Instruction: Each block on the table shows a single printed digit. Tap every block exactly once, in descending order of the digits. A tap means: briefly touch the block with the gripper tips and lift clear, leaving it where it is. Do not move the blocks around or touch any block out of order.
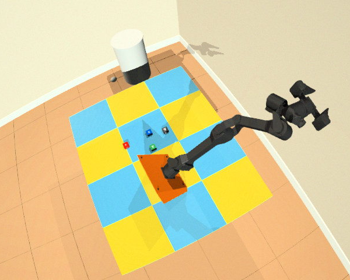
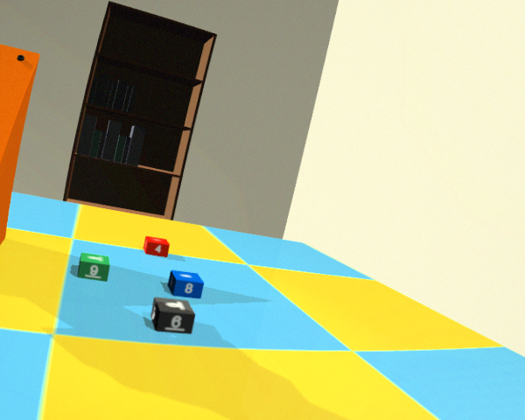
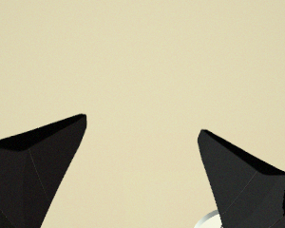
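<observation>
Now: the green block 64 cm to the left of my gripper tip, 55 cm below it and 37 cm ahead of it. The rest, counted from my gripper tip: blue block 62 cm to the left, 55 cm below, 47 cm ahead; then black block 55 cm below, 53 cm to the left, 44 cm ahead; then red block 78 cm to the left, 55 cm below, 45 cm ahead.
</observation>
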